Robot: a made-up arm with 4 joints.
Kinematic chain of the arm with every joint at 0, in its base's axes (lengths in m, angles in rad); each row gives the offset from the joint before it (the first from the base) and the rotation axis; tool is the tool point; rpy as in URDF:
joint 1: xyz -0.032 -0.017 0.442 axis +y
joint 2: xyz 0.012 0.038 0 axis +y
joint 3: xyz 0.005 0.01 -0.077 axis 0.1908 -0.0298 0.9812
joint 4: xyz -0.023 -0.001 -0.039 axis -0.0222 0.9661 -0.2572
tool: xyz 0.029 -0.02 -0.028 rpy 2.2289 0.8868 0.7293
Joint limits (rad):
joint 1: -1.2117..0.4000
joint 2: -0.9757..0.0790
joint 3: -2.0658..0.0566
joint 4: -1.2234..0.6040
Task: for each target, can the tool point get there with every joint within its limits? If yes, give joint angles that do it. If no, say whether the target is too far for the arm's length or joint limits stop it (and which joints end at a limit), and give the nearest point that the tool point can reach.
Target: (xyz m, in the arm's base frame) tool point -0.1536 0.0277 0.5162
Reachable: no: joint limits stop it (at a limit: joint 1, joint 2, joint 3) | nearest point -0.0808 0.0159 0.3626 | short by 0.170 m
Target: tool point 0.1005 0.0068 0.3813
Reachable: yes | joints -0.8311 -0.3656 -1.0122 0.0929
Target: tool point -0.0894 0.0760 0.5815
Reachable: no: joint limits stop it (at a limit: joint 1, joint 2, joint 3, joint 4) | nearest point 0.0386 0.0239 0.5282 | short by 0.148 m
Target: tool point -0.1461 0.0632 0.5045
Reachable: no: joint limits stop it (at a limit: joint 1, joint 2, joint 3, joint 4) | nearest point -0.0764 0.0173 0.3645 | short by 0.163 m
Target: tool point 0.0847 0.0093 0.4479
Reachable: yes | joints -0.7890 -0.6014 -0.4775 -0.9547
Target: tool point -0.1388 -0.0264 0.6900
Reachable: no: too far | nearest point 0.0437 0.0220 0.5349 | short by 0.244 m
